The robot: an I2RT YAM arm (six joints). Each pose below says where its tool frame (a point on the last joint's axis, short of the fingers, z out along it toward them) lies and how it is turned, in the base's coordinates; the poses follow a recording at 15 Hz.
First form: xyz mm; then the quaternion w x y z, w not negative.
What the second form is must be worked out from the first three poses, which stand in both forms.
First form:
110, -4, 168, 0.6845, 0.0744, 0.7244, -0.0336
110, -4, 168, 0.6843, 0.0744, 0.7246, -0.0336
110, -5, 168, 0.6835, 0.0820, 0.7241, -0.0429
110, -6, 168, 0.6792, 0.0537, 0.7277, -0.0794
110, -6, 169, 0.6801, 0.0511, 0.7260, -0.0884
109, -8, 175, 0.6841, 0.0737, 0.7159, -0.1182
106, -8, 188, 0.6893, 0.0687, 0.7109, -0.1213
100, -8, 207, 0.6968, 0.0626, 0.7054, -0.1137
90, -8, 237, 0.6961, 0.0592, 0.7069, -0.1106
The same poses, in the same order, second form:
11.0, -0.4, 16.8, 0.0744, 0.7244, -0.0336, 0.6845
11.0, -0.4, 16.8, 0.0744, 0.7246, -0.0336, 0.6843
11.0, -0.5, 16.8, 0.0820, 0.7241, -0.0429, 0.6835
11.0, -0.6, 16.8, 0.0537, 0.7277, -0.0794, 0.6792
11.0, -0.6, 16.9, 0.0511, 0.7260, -0.0884, 0.6801
10.9, -0.8, 17.5, 0.0737, 0.7159, -0.1182, 0.6841
10.6, -0.8, 18.8, 0.0687, 0.7109, -0.1213, 0.6893
10.0, -0.8, 20.7, 0.0626, 0.7054, -0.1137, 0.6968
9.0, -0.8, 23.7, 0.0592, 0.7069, -0.1106, 0.6961

